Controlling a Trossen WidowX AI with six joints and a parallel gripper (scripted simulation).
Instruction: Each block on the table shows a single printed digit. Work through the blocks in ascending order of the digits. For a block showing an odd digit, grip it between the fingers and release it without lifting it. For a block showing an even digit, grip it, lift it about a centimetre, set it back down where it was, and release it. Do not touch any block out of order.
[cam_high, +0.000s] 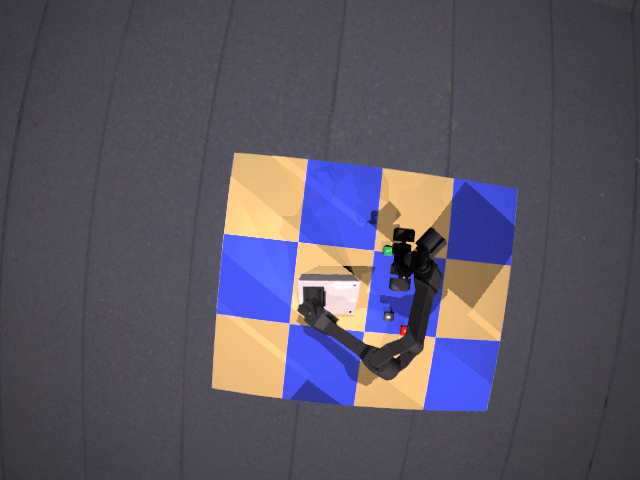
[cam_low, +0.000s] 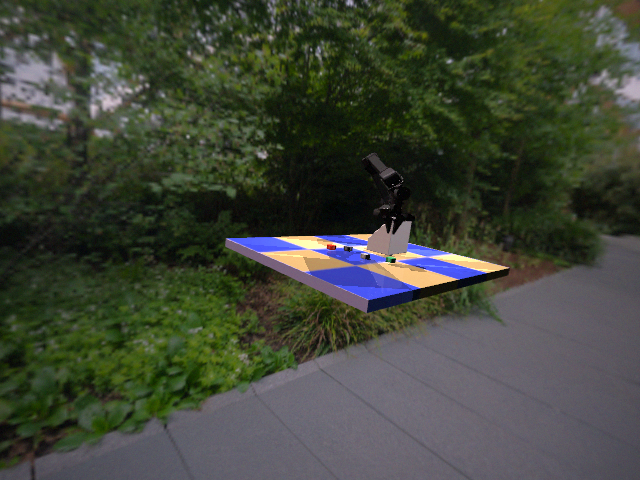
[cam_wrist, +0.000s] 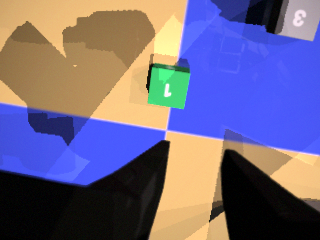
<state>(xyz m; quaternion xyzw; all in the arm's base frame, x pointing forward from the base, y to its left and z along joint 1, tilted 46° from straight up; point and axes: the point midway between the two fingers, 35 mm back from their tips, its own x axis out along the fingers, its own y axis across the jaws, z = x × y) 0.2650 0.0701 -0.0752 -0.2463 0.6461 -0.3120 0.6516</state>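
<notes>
The green block is 11 cm below my gripper tip and 2 cm to the left of it. Round my gripper tip: black block 22 cm to the right, 11 cm below; grey block 11 cm below, 8 cm to the right, 6 cm ahead; red block 27 cm to the right, 11 cm below, 7 cm ahead.
</notes>
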